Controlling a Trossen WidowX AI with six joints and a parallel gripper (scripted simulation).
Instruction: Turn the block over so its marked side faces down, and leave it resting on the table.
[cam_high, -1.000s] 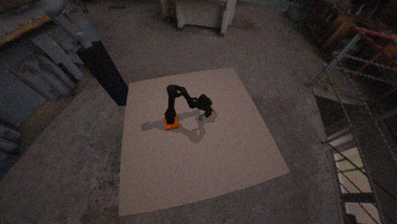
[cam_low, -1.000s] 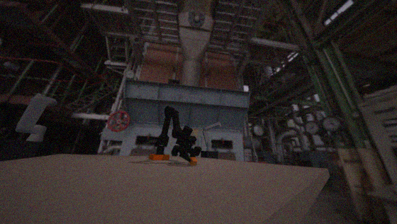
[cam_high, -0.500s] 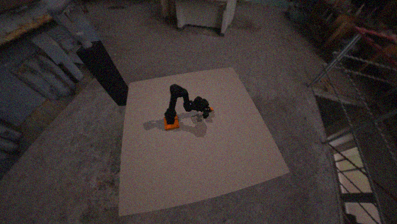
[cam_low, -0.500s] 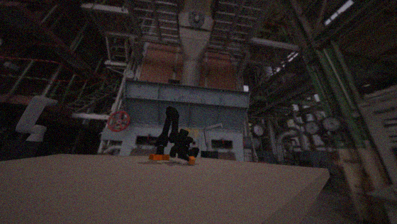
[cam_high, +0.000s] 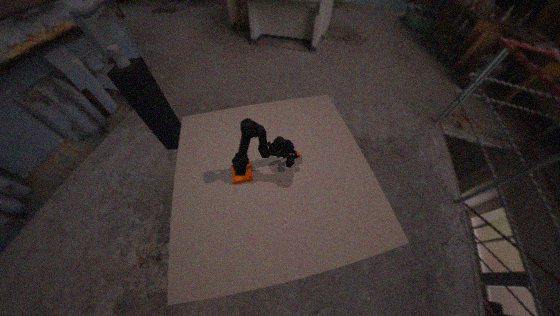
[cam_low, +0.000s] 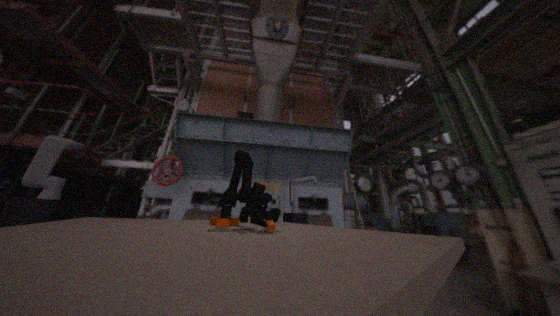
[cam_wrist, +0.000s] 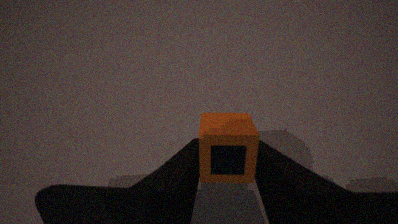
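The orange block is 1 cm behind my gripper tip.
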